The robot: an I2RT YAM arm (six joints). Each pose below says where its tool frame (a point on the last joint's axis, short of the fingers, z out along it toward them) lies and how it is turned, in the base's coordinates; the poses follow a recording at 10 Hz.
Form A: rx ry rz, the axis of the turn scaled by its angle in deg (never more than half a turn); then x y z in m.
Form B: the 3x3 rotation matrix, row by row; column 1 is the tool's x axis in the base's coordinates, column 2 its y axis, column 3 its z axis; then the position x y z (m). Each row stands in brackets. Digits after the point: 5 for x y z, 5 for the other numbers.
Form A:
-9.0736 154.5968 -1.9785 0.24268 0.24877 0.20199
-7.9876 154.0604 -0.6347 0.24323 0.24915 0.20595
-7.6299 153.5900 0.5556 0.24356 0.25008 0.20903
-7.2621 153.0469 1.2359 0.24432 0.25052 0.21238
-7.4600 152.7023 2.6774 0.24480 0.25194 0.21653
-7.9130 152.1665 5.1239 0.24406 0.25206 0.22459
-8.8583 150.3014 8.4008 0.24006 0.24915 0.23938
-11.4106 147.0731 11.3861 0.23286 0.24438 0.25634
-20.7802 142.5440 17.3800 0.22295 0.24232 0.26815
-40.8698 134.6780 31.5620 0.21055 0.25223 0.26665
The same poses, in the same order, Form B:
[[-0.89885 -0.10600 0.42525], [-0.11685 0.99315 0.00058], [-0.42240 -0.04917 -0.90508]], [0.24268 0.24877 0.20199]
[[-0.89574 -0.09650 0.43397], [-0.10007 0.99487 0.01467], [-0.43316 -0.03029 -0.90081]], [0.24323 0.24915 0.20595]
[[-0.89244 -0.09561 0.44093], [-0.09241 0.99531 0.02877], [-0.44161 -0.01508 -0.89708]], [0.24356 0.25008 0.20903]
[[-0.88852 -0.09324 0.44926], [-0.08597 0.99563 0.03660], [-0.45070 -0.00610 -0.89265]], [0.24432 0.25052 0.21238]
[[-0.88578 -0.10007 0.45320], [-0.08412 0.99492 0.05527], [-0.45643 0.01084 -0.88970]], [0.24480 0.25194 0.21653]
[[-0.88159 -0.11328 0.45822], [-0.08220 0.99279 0.08729], [-0.46480 0.03929 -0.88454]], [0.24406 0.25206 0.22459]
[[-0.86643 -0.13684 0.48018], [-0.08248 0.98772 0.13266], [-0.49244 0.07533 -0.86708]], [0.24006 0.24915 0.23938]
[[-0.83663 -0.18248 0.51648], [-0.10081 0.97807 0.18226], [-0.53841 0.10042 -0.83668]], [0.23286 0.24438 0.25634]
[[-0.78277 -0.32463 0.53093], [-0.18755 0.93655 0.29614], [-0.59337 0.13223 -0.79399]], [0.22295 0.24232 0.26815]
[[-0.66602 -0.60714 0.43337], [-0.35137 0.76783 0.53570], [-0.65799 0.20451 -0.72472]], [0.21055 0.25223 0.26665]

